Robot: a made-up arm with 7 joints. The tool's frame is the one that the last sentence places.
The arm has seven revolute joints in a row. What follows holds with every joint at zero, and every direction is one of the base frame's.
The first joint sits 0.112 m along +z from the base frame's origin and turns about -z.
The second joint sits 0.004 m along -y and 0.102 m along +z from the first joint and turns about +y.
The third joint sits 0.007 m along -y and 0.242 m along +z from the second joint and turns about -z.
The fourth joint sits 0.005 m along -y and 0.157 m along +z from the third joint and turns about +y.
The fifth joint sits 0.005 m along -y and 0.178 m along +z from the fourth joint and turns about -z.
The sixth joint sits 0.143 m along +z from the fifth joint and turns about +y.
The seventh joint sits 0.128 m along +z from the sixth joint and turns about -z.
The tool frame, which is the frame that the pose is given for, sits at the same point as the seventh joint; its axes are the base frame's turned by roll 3.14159, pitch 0 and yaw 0 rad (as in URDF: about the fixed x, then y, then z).
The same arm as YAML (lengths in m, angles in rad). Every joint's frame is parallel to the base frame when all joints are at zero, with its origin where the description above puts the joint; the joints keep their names.
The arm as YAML. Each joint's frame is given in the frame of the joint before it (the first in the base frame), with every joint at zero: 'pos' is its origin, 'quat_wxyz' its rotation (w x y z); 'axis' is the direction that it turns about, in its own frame. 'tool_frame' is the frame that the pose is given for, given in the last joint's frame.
length_unit: m
angle_unit: rad
joints:
  - joint: joint 1
    pos: [0.0, 0.0, 0.112]
    quat_wxyz: [1.0, 0.0, 0.0, 0.0]
    axis: [0.0, 0.0, -1.0]
  - joint: joint 2
    pos: [0.0, -0.004, 0.102]
    quat_wxyz: [1.0, 0.0, 0.0, 0.0]
    axis: [0.0, 1.0, 0.0]
  - joint: joint 3
    pos: [0.0, -0.007, 0.242]
    quat_wxyz: [1.0, 0.0, 0.0, 0.0]
    axis: [0.0, 0.0, -1.0]
  - joint: joint 4
    pos: [0.0, -0.005, 0.157]
    quat_wxyz: [1.0, 0.0, 0.0, 0.0]
    axis: [0.0, 1.0, 0.0]
  - joint: joint 5
    pos: [0.0, -0.005, 0.178]
    quat_wxyz: [1.0, 0.0, 0.0, 0.0]
    axis: [0.0, 0.0, -1.0]
  - joint: joint 6
    pos: [0.0, 0.0, 0.143]
    quat_wxyz: [1.0, 0.0, 0.0, 0.0]
    axis: [0.0, 1.0, 0.0]
  - joint: joint 7
    pos: [0.0, 0.0, 0.128]
    quat_wxyz: [1.0, 0.0, 0.0, 0.0]
    axis: [0.0, 0.0, -1.0]
tool_frame:
  pos: [0.0, 0.0, 0.0]
  quat_wxyz: [0.000001, 1.000004, 0.0, 0.0]

